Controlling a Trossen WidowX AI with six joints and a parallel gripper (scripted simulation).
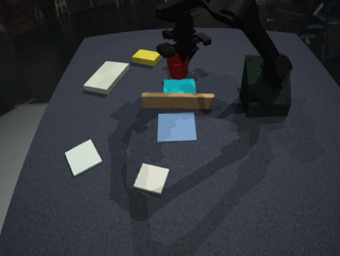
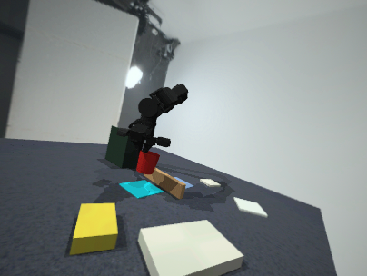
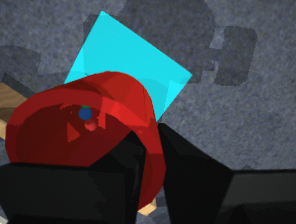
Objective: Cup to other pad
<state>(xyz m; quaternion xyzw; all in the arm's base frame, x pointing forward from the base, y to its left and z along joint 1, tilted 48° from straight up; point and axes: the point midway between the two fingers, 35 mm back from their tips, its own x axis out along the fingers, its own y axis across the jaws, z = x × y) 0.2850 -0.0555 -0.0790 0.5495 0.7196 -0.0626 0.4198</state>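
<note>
Right now the blue marble is 4 cm ahead of my gripper tip, 3 cm to the left of it and 2 cm below it. The rest, counted from my gripper tip: red cup 3 cm ahead, 2 cm to the left; cyan pad 11 cm below, 2 cm to the left, 2 cm ahead; wooden bar 11 cm to the left, 8 cm below, 3 cm ahead.
</note>
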